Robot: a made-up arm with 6 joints.
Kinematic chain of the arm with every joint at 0, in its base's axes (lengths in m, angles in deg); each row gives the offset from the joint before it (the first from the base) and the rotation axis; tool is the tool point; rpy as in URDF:
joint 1: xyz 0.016 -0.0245 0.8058 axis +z
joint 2: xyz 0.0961 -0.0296 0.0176 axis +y
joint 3: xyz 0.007 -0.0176 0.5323 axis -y
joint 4: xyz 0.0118 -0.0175 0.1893 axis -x
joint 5: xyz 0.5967 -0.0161 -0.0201 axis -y
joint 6: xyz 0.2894 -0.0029 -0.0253 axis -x
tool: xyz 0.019 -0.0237 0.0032 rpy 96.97 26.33 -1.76
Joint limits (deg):
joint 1: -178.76..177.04
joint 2: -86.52..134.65
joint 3: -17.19..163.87
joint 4: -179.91..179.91
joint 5: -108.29..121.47
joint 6: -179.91..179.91
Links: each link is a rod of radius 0.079 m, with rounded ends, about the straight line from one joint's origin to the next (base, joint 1, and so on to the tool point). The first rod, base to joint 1, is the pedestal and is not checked.
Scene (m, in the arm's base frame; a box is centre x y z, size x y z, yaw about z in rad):
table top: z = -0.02
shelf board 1: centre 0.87 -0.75 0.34 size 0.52 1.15 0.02 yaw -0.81
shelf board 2: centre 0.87 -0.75 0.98 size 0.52 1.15 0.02 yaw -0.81
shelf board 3: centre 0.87 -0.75 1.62 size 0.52 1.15 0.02 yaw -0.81
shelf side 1: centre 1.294 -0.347 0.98 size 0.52 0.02 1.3 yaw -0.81
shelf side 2: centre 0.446 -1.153 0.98 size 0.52 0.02 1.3 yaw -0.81
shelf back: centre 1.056 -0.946 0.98 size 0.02 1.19 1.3 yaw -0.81
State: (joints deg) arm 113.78 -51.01 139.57 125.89 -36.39 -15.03
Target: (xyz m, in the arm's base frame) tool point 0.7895 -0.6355 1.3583
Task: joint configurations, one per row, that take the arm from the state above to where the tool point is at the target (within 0.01 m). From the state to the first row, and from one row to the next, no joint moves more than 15 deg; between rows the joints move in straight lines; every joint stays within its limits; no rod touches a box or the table.
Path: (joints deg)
1: 110.24 -46.29 145.65 131.48 -51.31 -16.07
2: 106.71 -41.58 151.72 137.06 -66.23 -17.10
3: 103.17 -36.86 157.80 142.65 -81.15 -18.14
4: 99.64 -32.15 163.87 148.24 -96.07 -19.18
5: 106.47 -17.85 162.16 141.51 -86.85 -18.52
6: 113.30 -3.55 160.46 134.78 -77.62 -17.86
7: 120.13 10.75 158.75 128.05 -68.39 -17.19
8: 123.16 -3.93 147.18 124.53 -56.61 -16.42
9: 126.18 -18.60 135.60 121.00 -44.83 -15.65

